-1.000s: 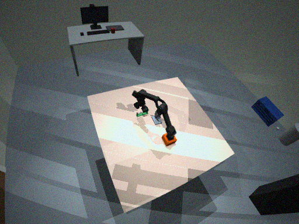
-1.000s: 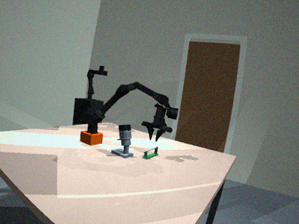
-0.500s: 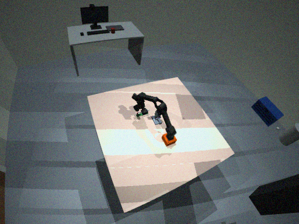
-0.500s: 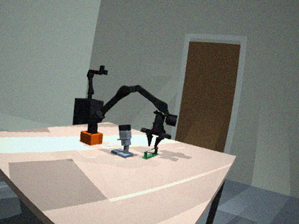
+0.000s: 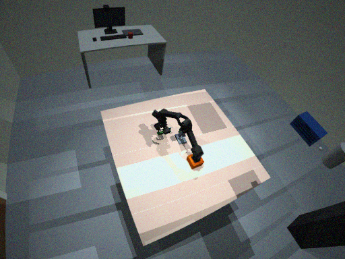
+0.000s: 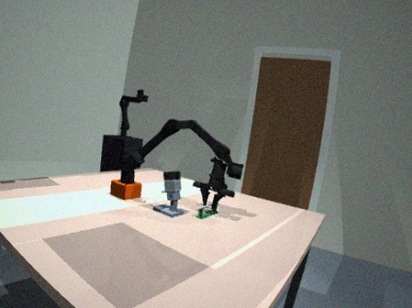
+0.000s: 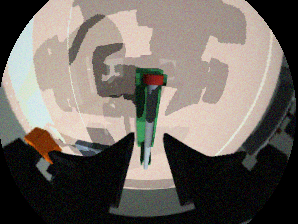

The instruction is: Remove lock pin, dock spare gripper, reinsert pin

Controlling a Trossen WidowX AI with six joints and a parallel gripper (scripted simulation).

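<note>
Right now my gripper tip is 10 mm to the right of the green cradle and 10 mm above it. From my gripper tip the other things lie so: mount 120 mm behind, 110 mm to the right, 20 mm above; then spare gripper 120 mm behind, 110 mm to the right, 90 mm above.
</note>
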